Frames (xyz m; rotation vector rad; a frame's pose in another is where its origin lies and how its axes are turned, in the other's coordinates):
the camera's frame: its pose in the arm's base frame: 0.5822 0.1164 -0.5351 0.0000 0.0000 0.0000
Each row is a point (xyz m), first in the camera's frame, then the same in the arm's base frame.
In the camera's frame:
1: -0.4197 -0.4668 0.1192
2: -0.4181 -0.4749 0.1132
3: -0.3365 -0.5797 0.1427
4: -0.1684 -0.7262 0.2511
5: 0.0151 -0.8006 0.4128
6: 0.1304 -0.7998 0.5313
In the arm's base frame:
1: 0.1625 -0.3504 -0.4159
2: 0.1641 -0.3585 -0.4219
3: 0.2457 -0.4633 -0.3924
4: 0.4138 -0.6098 -0.2840
5: 0.5973 -0.6842 -0.1223
6: 0.7126 -0.6834 -0.0038

